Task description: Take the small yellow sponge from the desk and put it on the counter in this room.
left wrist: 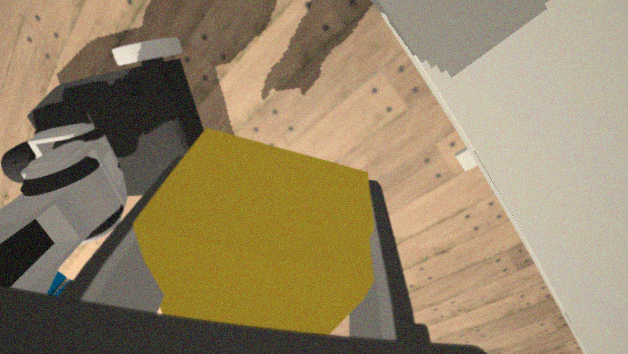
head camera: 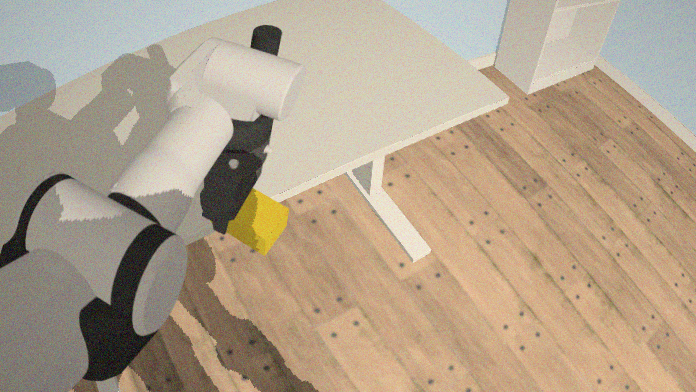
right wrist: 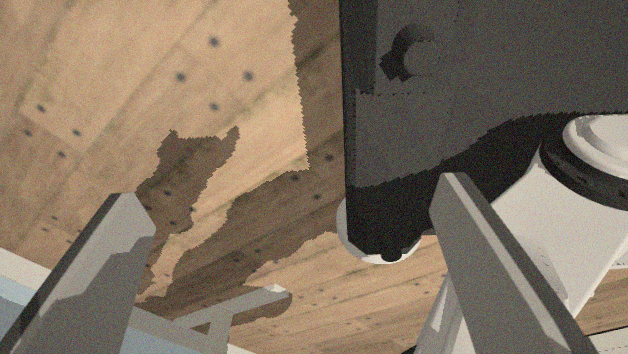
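Where they show: left gripper, fingertip midpoint: (left wrist: 278,184) (head camera: 230,213); right gripper, fingertip midpoint: (right wrist: 289,201); robot's base, link origin: (left wrist: 191,120).
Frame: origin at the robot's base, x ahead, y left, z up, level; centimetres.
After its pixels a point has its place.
Note:
The yellow sponge (head camera: 270,218) {y 10.5, x 55.9, z 86.9 cm} (left wrist: 260,240) {y 18.5, x 59.3, z 87.9 cm} is a block held in the air between the fingers of my left gripper (head camera: 248,216) {y 17.7, x 58.6, z 83.8 cm} (left wrist: 278,184) {y 17.7, x 58.6, z 83.8 cm}, which is shut on it. In the head camera it appears just past the near edge of the pale desk (head camera: 380,95) {y -6.0, x 101.0, z 72.1 cm} (left wrist: 550,130) {y 14.2, x 77.4, z 72.1 cm}, with the wooden floor behind it. In the left wrist view the sponge hides much of the space between the fingers. My right gripper (right wrist: 289,201) {y -22.2, x 10.2, z 47.4 cm} is open and empty above the floor, beside the robot's dark base. The counter cannot be made out in these views.
The desk's white foot (head camera: 395,220) sticks out over the floor below its edge. A white shelf unit (head camera: 522,45) {y -88.8, x 213.9, z 26.3 cm} stands against the blue wall at the upper right. In the right wrist view, the robot's dark base (right wrist: 400,135) {y -4.4, x -0.2, z 19.1 cm} fills the upper right and a grey leg foot (right wrist: 250,300) lies low.

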